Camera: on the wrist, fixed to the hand. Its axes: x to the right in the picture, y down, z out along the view.
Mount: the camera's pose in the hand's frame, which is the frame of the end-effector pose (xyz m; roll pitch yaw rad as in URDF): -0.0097 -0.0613 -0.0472 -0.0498 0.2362 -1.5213
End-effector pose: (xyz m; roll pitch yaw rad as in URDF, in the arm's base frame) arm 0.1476 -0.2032 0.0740 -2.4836 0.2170 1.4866
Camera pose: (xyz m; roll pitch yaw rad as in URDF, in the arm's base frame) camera 0.1286 -0.1949 0.1492 -2.8124 -0.8486 2.7266
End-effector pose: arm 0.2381 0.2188 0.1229 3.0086 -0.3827 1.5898
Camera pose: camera 0.1715 0.1941 0.1551 2.7003 -0.1139 -3.1287
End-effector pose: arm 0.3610 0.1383 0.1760 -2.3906 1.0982 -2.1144
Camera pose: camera 0.3389 0.0774 0.2194 -1.9017 -0.3434 -1.4904
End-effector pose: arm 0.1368 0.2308 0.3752 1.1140 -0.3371 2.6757
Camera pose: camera 0.1157 0.2243 0.3004 1.0062 1.1289 2.1401
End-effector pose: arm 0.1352 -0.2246 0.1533 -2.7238 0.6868 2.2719
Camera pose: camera 0.0840 -0.2212 0.2120 -2.3842 -0.4551 -2.9304
